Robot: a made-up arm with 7 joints. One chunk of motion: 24 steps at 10 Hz.
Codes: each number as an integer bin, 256 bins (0 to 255) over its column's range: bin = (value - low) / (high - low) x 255, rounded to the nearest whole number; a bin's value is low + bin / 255 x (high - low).
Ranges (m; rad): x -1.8..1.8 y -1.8..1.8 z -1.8..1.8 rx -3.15..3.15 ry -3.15..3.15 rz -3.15..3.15
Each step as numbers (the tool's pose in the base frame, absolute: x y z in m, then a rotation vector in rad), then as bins.
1 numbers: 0.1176 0.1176 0.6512 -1.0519 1.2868 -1.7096
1 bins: 136 136 174 85 180 58
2 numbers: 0.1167 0.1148 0.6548 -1.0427 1.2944 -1.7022
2 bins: 136 136 174 85 180 59
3 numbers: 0.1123 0.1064 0.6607 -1.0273 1.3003 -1.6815
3 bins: 135 135 174 86 180 59
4 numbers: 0.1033 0.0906 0.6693 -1.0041 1.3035 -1.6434
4 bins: 135 134 175 87 180 61
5 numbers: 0.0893 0.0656 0.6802 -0.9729 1.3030 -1.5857
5 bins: 134 132 176 88 180 63
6 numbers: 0.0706 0.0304 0.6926 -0.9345 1.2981 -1.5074
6 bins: 133 130 177 90 180 66
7 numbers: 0.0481 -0.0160 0.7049 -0.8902 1.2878 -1.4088
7 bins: 131 126 177 91 180 70
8 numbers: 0.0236 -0.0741 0.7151 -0.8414 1.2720 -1.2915
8 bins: 129 122 178 93 179 75
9 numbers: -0.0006 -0.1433 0.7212 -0.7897 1.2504 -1.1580
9 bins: 127 117 179 96 178 81
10 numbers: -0.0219 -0.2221 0.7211 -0.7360 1.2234 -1.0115
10 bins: 126 112 179 98 177 87
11 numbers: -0.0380 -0.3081 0.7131 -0.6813 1.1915 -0.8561
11 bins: 125 106 178 100 176 93
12 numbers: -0.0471 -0.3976 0.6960 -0.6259 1.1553 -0.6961
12 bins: 124 99 177 102 174 99
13 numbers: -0.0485 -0.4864 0.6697 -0.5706 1.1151 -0.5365
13 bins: 124 93 175 104 173 106
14 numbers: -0.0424 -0.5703 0.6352 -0.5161 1.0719 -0.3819
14 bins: 124 87 172 107 171 112
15 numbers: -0.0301 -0.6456 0.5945 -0.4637 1.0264 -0.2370
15 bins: 125 82 170 109 169 118
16 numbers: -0.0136 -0.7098 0.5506 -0.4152 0.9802 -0.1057
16 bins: 127 77 167 111 167 123
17 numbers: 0.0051 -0.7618 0.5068 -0.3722 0.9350 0.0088
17 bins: 128 74 163 112 165 128
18 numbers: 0.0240 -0.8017 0.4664 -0.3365 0.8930 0.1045
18 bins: 129 71 161 114 164 132
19 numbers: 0.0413 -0.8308 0.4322 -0.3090 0.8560 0.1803
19 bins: 130 69 158 115 162 135
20 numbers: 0.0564 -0.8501 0.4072 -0.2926 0.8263 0.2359
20 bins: 131 67 156 116 161 137
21 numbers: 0.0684 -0.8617 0.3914 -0.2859 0.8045 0.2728
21 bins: 132 66 155 116 160 139
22 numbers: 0.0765 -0.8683 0.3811 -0.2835 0.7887 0.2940
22 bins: 133 66 154 116 159 139
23 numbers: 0.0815 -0.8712 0.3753 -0.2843 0.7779 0.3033
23 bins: 133 66 154 116 159 140
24 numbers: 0.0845 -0.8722 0.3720 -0.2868 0.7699 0.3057
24 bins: 133 66 154 116 159 140
